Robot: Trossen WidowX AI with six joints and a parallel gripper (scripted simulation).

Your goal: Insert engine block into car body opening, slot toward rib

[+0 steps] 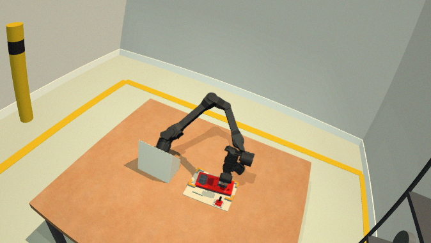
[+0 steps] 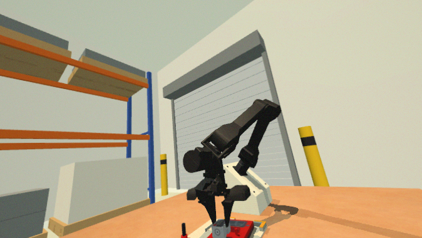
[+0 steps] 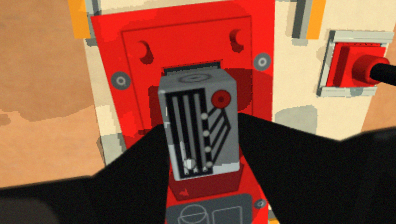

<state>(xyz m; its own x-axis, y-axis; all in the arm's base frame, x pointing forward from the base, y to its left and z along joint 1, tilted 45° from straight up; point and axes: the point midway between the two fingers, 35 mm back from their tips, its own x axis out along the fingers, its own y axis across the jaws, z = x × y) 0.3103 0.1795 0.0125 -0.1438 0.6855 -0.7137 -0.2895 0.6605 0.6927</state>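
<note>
The grey engine block lies 1 cm below my gripper tip. Round my gripper tip: cream fixture plate 3 cm behind, 4 cm to the right, 5 cm below.
</note>
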